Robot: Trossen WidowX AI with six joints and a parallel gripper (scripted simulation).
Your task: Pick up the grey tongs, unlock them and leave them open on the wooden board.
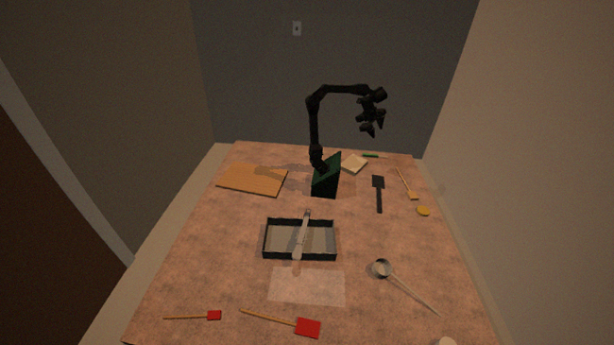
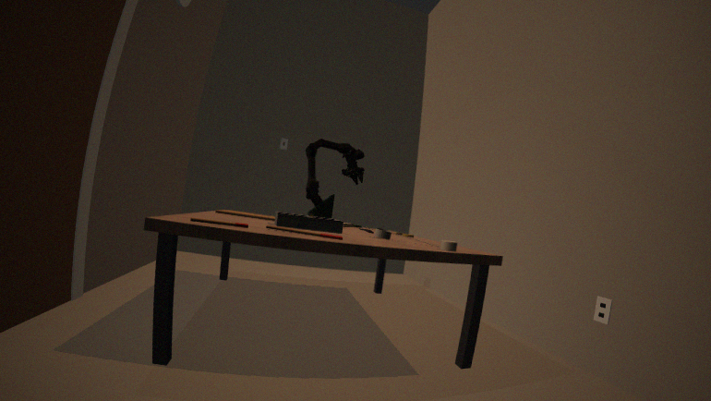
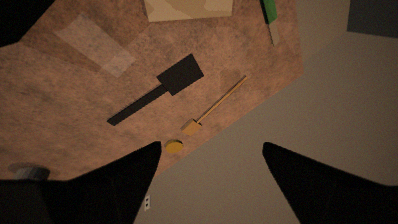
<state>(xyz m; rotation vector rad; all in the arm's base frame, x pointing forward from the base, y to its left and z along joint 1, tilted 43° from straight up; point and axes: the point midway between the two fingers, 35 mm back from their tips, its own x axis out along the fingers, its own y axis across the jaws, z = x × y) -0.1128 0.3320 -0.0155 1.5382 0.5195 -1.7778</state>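
Right now the roasting tin is 500 mm ahead of my gripper tip, 370 mm to the right of it and 280 mm below it. Round my gripper tip: yellow disc: 260 mm ahead, 270 mm to the left, 290 mm below; pale block: 110 mm behind, 70 mm to the right, 290 mm below; black spatula: 110 mm ahead, 60 mm to the left, 300 mm below.
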